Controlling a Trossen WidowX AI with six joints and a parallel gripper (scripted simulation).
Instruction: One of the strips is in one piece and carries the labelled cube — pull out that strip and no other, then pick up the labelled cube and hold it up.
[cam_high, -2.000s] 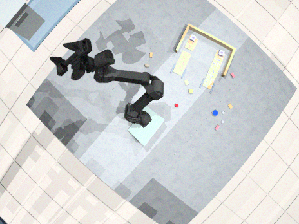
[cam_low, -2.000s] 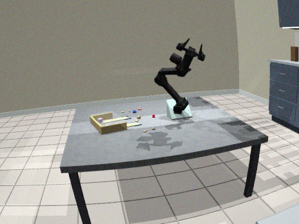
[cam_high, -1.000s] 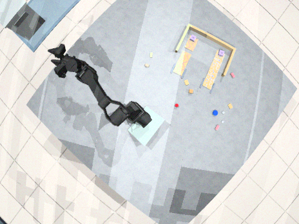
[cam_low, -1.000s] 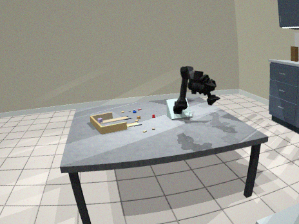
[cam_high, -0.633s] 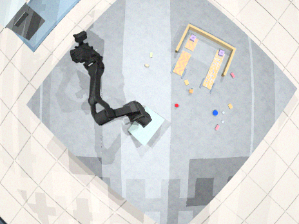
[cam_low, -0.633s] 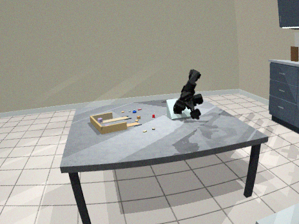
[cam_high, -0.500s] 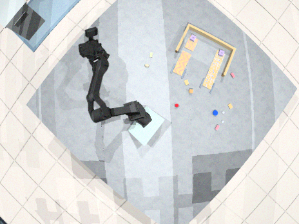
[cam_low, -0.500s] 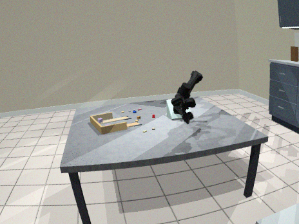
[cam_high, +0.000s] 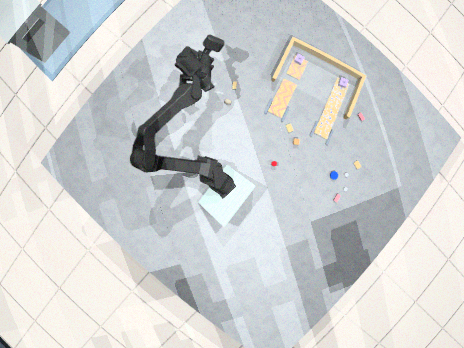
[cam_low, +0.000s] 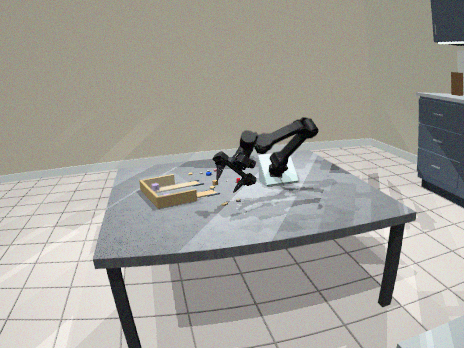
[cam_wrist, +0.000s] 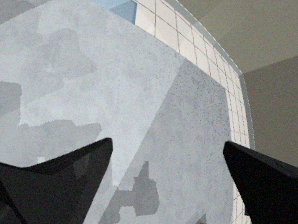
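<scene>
The blue disc lies 66 cm to the right of my gripper tip, 13 cm below it and 3 cm ahead of it. Also, from my gripper tip: red dot 47 cm to the right, 12 cm below, 11 cm behind.
</scene>
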